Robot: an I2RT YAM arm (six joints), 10 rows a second.
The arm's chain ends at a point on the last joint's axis. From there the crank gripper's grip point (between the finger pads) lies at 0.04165 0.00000 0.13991 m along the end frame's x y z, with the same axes.
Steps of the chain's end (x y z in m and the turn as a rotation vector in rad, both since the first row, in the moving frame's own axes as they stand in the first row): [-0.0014 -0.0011 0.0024 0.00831 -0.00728 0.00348]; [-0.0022 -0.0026 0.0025 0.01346 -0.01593 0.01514]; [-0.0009 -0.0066 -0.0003 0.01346 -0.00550 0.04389]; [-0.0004 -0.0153 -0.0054 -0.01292 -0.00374 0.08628]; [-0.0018 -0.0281 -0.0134 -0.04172 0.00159 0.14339]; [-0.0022 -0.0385 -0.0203 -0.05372 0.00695 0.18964]
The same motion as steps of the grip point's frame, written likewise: [-0.0024 -0.0021 0.0027 0.00831 -0.00728 0.00348]; [-0.0044 -0.0039 0.0031 0.01346 -0.01593 0.01514]; [-0.0017 -0.0067 -0.0001 0.01346 -0.00550 0.04389]; [-0.0012 -0.0099 -0.0053 -0.01292 -0.00374 0.08628]; [-0.0024 -0.0163 -0.0137 -0.04172 0.00159 0.14339]; [-0.0027 -0.0231 -0.0210 -0.05372 0.00695 0.18964]
